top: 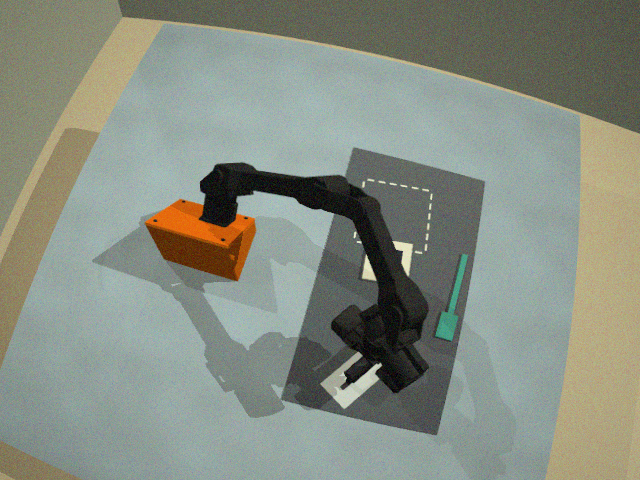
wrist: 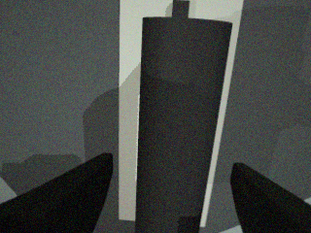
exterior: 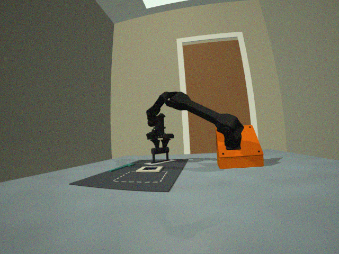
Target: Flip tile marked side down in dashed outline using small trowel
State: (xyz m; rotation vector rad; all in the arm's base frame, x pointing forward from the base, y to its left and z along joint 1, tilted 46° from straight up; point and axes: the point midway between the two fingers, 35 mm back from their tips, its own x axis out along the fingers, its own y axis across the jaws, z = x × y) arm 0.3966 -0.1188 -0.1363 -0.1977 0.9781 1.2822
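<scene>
The trowel is 30 mm below my gripper tip, 20 mm to the left of it and 10 mm ahead of it. From my gripper tip the other things lie so: tile 240 mm to the left, 60 mm below, 30 mm behind; then teal tool 190 mm to the left, 140 mm ahead, 60 mm below; then dark mat 200 mm to the left, 90 mm below.
</scene>
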